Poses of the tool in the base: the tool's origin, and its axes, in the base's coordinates. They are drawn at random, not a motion.
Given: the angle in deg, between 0 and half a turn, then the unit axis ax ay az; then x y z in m.
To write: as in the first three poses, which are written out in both.
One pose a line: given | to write
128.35, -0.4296, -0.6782, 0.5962, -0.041, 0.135, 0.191 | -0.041, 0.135, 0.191, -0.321, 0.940, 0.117, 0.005, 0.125, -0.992
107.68, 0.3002, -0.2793, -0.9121, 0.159, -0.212, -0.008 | 0.159, -0.212, -0.008, -0.186, -0.978, -0.091, 0.760, -0.202, 0.618
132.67, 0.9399, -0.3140, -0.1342, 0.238, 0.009, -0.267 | 0.238, 0.009, -0.267, 0.804, -0.594, 0.019, -0.396, -0.512, 0.762
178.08, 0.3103, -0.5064, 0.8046, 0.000, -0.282, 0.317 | 0.000, -0.282, 0.317, -0.807, -0.287, 0.516, -0.341, -0.487, -0.804
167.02, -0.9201, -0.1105, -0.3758, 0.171, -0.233, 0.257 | 0.171, -0.233, 0.257, 0.697, 0.116, 0.708, 0.285, -0.950, -0.125
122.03, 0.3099, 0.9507, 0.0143, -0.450, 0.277, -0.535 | -0.450, 0.277, -0.535, -0.383, 0.463, -0.799, 0.439, 0.853, 0.284
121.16, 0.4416, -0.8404, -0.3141, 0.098, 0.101, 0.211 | 0.098, 0.101, 0.211, -0.221, -0.832, 0.509, -0.294, 0.554, 0.778
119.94, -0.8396, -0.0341, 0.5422, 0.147, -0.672, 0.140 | 0.147, -0.672, 0.140, 0.558, 0.513, -0.653, -0.427, -0.497, -0.755
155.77, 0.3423, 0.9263, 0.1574, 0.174, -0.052, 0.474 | 0.174, -0.052, 0.474, -0.688, 0.671, -0.277, 0.542, 0.729, 0.419
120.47, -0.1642, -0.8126, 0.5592, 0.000, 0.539, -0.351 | 0.000, 0.539, -0.351, -0.466, 0.683, 0.562, -0.281, 0.488, -0.826
